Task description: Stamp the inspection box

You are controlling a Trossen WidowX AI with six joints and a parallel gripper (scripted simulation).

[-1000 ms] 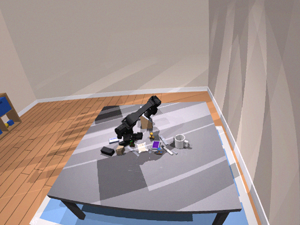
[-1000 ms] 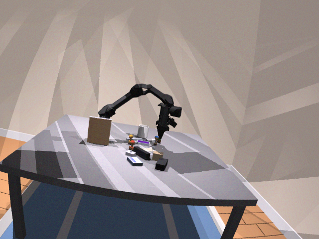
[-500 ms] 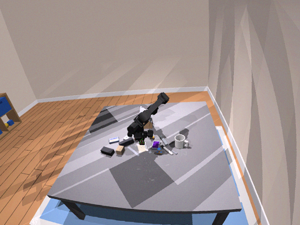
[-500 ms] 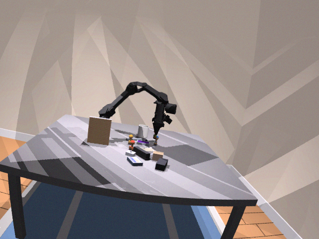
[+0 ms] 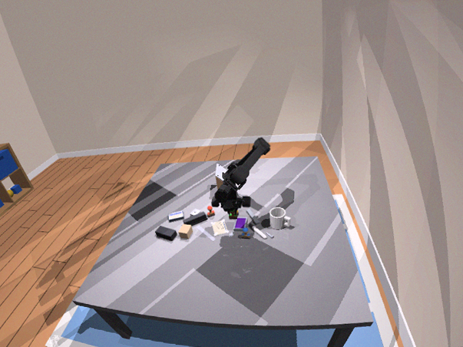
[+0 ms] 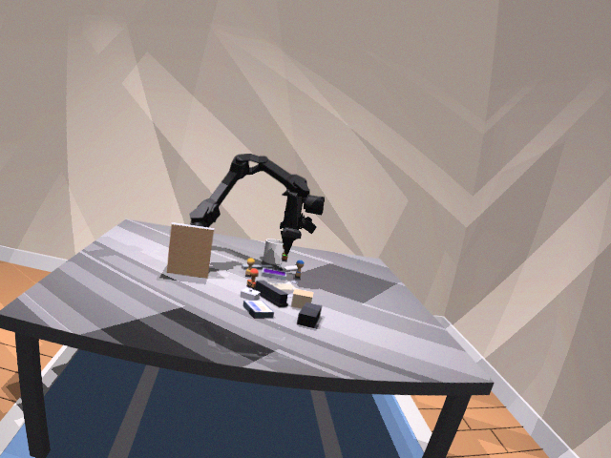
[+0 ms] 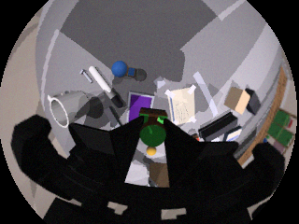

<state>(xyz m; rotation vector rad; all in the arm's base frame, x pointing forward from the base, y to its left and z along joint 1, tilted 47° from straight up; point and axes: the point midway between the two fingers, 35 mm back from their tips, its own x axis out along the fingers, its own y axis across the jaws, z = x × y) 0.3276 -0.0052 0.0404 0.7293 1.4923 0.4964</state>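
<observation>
Right now my gripper tip is 100 mm above the purple ink pad, 30 mm to the right of it and 20 mm past it. Round my gripper tip: blue-knobbed stamp (80 mm below, 70 mm ahead, 60 mm to the left); green-knobbed stamp (10 mm below); cream card (100 mm below, 80 mm to the right, 20 mm behind).
</observation>
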